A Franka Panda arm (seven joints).
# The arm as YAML. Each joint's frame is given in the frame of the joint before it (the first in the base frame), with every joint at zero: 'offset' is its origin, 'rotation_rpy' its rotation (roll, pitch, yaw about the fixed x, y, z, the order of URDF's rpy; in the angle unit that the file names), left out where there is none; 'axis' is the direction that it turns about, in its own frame. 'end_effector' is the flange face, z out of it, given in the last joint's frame.
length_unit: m
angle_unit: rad
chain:
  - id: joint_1
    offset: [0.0, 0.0, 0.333]
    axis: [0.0, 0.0, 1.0]
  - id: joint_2
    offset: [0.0, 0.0, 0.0]
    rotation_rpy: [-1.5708, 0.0, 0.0]
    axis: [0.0, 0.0, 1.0]
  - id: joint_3
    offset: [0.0, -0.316, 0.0]
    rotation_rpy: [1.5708, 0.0, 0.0]
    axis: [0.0, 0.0, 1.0]
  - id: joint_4
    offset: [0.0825, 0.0, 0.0]
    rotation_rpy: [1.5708, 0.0, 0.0]
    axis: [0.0, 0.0, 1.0]
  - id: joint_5
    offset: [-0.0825, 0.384, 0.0]
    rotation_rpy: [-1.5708, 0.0, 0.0]
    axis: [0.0, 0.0, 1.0]
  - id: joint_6
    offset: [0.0, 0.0, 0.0]
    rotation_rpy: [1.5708, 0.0, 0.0]
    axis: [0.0, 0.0, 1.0]
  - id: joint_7
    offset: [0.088, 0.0, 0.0]
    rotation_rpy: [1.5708, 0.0, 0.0]
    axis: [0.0, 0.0, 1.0]
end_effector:
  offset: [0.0, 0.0, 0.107]
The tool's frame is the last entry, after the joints.
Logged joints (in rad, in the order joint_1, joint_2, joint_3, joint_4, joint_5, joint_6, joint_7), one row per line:
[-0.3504, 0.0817, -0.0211, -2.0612, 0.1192, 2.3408, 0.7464]
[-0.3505, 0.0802, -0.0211, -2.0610, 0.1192, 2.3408, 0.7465]
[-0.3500, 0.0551, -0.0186, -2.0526, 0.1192, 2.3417, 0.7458]
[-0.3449, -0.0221, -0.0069, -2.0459, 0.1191, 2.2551, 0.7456]
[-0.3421, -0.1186, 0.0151, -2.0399, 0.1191, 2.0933, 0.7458]
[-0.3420, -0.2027, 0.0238, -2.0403, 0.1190, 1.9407, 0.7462]
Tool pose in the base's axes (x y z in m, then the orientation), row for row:
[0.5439, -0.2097, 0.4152, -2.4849, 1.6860, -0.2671]
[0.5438, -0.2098, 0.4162, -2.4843, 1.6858, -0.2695]
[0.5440, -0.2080, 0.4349, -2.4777, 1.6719, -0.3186]
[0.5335, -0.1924, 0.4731, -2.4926, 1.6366, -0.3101]
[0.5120, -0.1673, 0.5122, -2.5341, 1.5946, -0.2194]
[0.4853, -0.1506, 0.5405, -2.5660, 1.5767, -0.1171]
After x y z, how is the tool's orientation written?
As a rotation vector, in radians.
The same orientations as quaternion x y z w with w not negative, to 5 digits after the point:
[-0.82259, 0.55813, -0.08842, 0.06338]
[-0.82249, 0.55813, -0.08922, 0.06358]
[-0.82237, 0.55492, -0.10575, 0.06777]
[-0.82929, 0.54450, -0.10317, 0.07176]
[-0.84206, 0.52987, -0.07290, 0.06969]
[-0.84963, 0.52206, -0.03877, 0.06377]

